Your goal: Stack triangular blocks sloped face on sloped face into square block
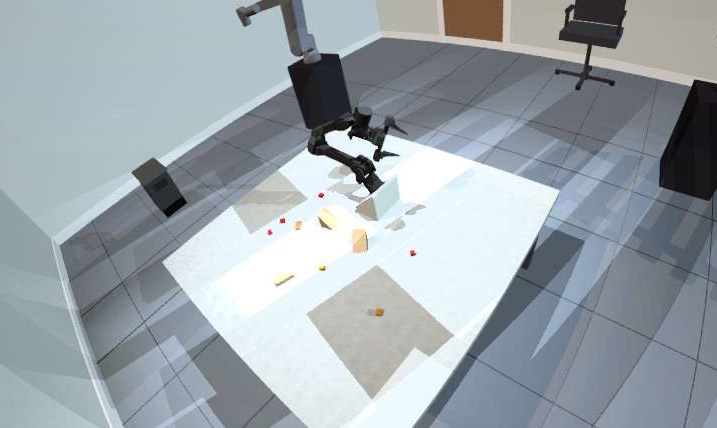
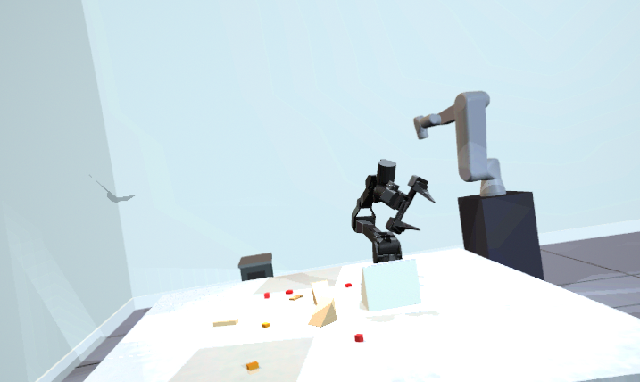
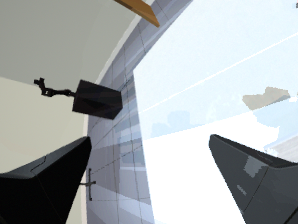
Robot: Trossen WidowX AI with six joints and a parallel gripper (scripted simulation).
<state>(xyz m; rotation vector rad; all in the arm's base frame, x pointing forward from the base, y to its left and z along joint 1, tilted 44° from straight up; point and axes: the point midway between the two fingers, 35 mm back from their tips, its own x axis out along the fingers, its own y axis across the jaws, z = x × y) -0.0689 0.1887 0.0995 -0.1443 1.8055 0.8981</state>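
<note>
Right now the tan triangular block is 330 mm ahead of my gripper tip, 240 mm below it and 30 mm to the right of it. Also, from my gripper tip: tan bar 620 mm ahead, 250 mm below, 180 mm to the right.
</note>
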